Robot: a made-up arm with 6 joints.
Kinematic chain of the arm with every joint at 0, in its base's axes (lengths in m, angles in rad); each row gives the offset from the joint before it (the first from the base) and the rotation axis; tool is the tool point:
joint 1: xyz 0 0 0.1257 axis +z
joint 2: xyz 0 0 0 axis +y
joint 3: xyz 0 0 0.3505 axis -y
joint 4: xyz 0 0 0 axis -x
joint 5: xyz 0.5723 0 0 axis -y
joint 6: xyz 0 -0.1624 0 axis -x
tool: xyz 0 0 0
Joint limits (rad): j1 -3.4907..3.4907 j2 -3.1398..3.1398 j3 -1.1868..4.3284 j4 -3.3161..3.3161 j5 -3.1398..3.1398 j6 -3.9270..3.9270
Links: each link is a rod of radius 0.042 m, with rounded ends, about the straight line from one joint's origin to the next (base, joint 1, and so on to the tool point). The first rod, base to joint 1, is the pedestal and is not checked.
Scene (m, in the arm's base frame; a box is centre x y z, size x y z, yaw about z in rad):
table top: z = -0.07
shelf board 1: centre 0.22 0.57 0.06 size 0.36 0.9 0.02 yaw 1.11
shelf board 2: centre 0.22 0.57 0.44 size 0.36 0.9 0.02 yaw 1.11
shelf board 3: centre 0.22 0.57 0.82 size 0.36 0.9 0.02 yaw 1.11
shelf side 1: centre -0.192 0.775 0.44 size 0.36 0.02 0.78 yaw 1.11
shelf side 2: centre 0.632 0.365 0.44 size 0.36 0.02 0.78 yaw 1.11
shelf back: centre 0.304 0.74 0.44 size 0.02 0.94 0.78 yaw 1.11
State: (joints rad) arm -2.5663 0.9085 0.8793 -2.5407 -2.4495 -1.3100
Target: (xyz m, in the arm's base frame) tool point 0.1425 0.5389 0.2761
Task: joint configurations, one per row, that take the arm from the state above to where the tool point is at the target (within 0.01 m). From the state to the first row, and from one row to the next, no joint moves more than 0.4 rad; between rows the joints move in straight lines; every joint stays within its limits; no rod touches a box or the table.
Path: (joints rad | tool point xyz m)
1: -2.3959 0.9490 1.2574 -2.6269 -2.4495 -1.3100 | -0.5318 -0.6836 0.4274
2: -2.2254 0.9894 1.6355 -2.7130 -2.4495 -1.3100 | -0.3641 -0.7170 0.6089
3: -2.0550 1.0299 2.0136 -2.7992 -2.4495 -1.3100 | -0.1732 -0.6579 0.7524
4: -1.8845 1.0704 2.3917 -2.8853 -2.4495 -1.3100 | -0.0014 -0.5134 0.8383
5: -1.7141 1.1108 2.7698 -2.9715 -2.4495 -1.3100 | 0.1169 -0.3109 0.8538
6: -1.5436 1.1513 3.1479 -3.0576 -2.4495 -1.3100 | 0.1644 -0.0917 0.7953
7: -1.3732 1.1917 3.5259 -3.1438 -2.4495 -1.3100 | 0.1454 0.1008 0.6686
8: -1.2027 1.2322 3.9040 -3.2299 -2.4495 -1.3100 | 0.0839 0.2319 0.4884
9: -1.0323 1.2727 4.2821 -3.3161 -2.4495 -1.3100 | 0.0163 0.2846 0.2761
10: -1.1588 0.9566 4.0760 -3.3161 -2.4495 -1.3100 | 0.0319 0.3264 0.3122
11: -1.2853 0.6405 3.8698 -3.3161 -2.4495 -1.3100 | 0.0526 0.3887 0.3285
12: -1.4118 0.3245 3.6636 -3.3161 -2.4495 -1.3100 | 0.0876 0.4636 0.3180
13: -1.5383 0.0084 3.4575 -3.3161 -2.4495 -1.3100 | 0.1425 0.5389 0.2761

